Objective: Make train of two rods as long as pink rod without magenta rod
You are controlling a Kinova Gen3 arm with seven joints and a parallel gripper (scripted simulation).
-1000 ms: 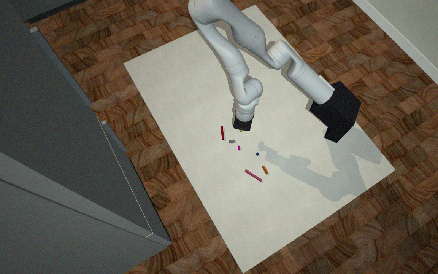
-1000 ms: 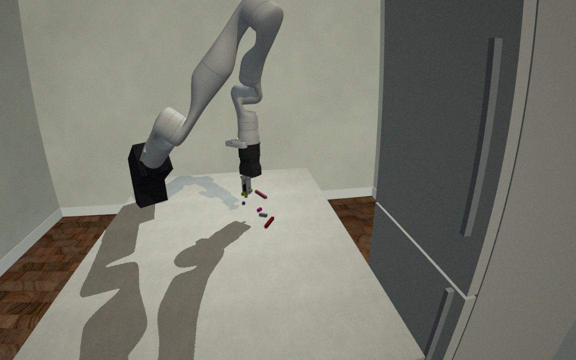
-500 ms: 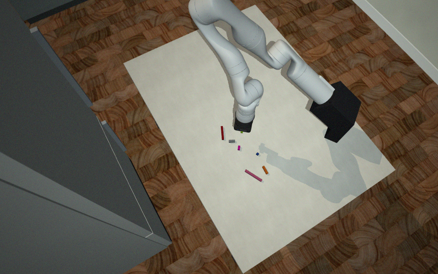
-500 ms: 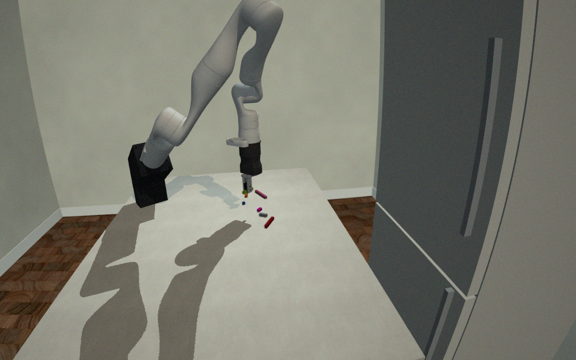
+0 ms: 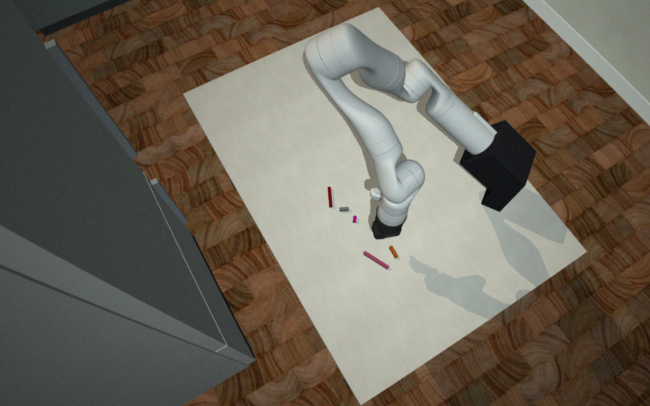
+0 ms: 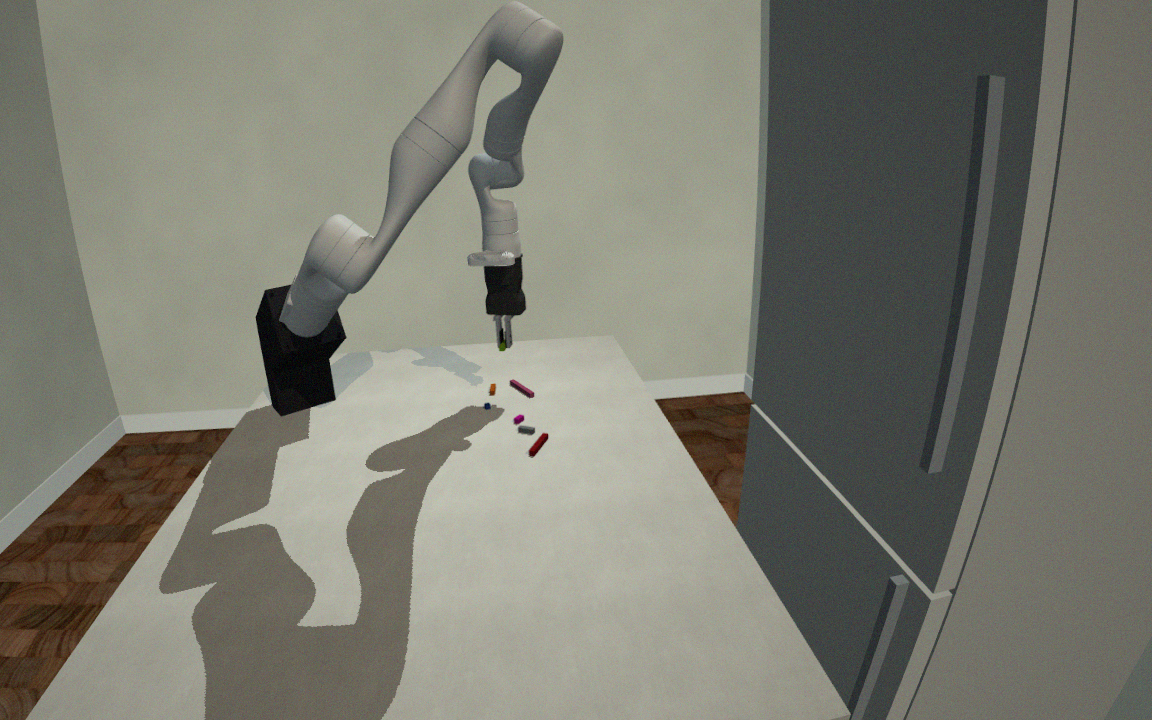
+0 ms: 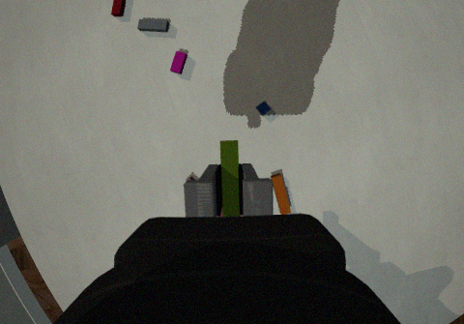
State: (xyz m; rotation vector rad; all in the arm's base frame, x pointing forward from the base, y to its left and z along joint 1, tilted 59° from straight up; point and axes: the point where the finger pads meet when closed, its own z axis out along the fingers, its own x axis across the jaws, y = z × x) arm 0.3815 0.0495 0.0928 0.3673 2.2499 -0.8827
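The orange rod lies 130 mm below my hand, 60 mm to the left of it and 20 mm behind it. From my hand the other things lie so: blue rod: 130 mm below, 50 mm behind, 20 mm to the right; then pink rod: 130 mm below, 40 mm to the left, 40 mm ahead; then lime rod: 10 mm below.
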